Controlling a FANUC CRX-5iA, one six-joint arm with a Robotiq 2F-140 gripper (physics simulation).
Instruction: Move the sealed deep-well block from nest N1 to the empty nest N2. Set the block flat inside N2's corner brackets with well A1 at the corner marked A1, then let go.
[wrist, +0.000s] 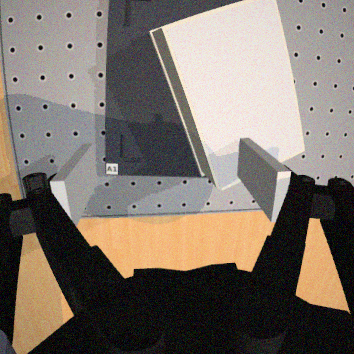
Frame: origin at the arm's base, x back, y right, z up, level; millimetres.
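Seen in the pictures: gripper, fingertip midpoint: (166, 159).
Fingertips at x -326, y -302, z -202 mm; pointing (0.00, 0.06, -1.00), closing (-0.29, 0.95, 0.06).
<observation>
Pixels of each thing's top centre, then the offset from my fingertips to it. "*": a spot on its surface instead. Level surfaces: height alone.
- block, top centre: (246, 97) dx -59, dy +39, dz +12 mm
- dark nest plate, top centre: (179, 85) dx -52, dy +0, dz -36 mm
- white A1 label, surface spot: (112, 169) * dx +33, dy -37, dz -39 mm
- dark bracket, surface spot: (122, 147) * dx +10, dy -33, dz -37 mm
- grey pegboard-like base, surface height: dz -51 mm
- wooden table, surface height: dz -64 mm
The block (235, 80) is a white-topped slab with a grey side wall, upper right in the wrist view. It sits turned at an angle to the dark nest plate (135, 85), covering its right part and reaching past its right edge. Whether it lies flat or tilted is not clear. A white A1 label (112, 169) marks the plate's lower left corner, with a dark bracket (122, 147) near it. Which nest this is cannot be read. My gripper (166, 159) is open and empty. Its right finger overlaps the block's near end in view; its left finger is left of the plate.
A grey pegboard-like base (55, 60) with rows of holes surrounds the nest plate. Its near edge runs across the view between the fingers, and wooden table (170, 242) shows in front of it. Shadows fall over the base and plate.
</observation>
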